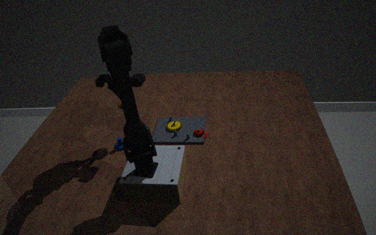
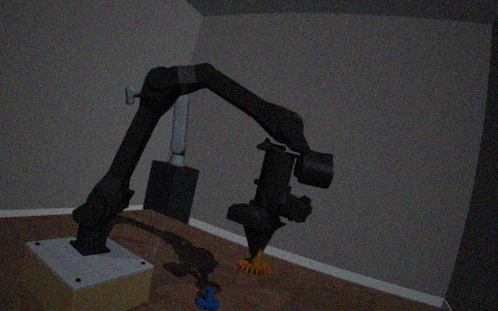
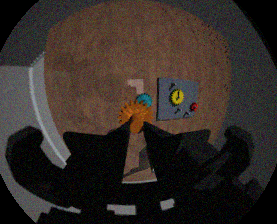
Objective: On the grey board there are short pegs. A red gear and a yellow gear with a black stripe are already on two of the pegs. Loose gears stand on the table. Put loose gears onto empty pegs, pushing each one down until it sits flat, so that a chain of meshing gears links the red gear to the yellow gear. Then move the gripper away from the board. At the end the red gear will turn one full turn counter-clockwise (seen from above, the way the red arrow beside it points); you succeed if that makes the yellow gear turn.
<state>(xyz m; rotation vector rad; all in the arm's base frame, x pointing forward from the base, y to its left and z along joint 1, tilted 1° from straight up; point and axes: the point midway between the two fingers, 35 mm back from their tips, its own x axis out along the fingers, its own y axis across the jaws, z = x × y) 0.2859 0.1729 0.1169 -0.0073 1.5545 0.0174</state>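
Right now my gripper tip is 280 mm to the left of the red gear, 150 mm above it and 10 mm short of it. From my gripper tip the other things lie so: orange gear 10 mm below; blue gear 150 mm below, 90 mm behind, 10 mm to the left; teal gear 150 mm below, 40 mm to the right, 10 mm ahead.
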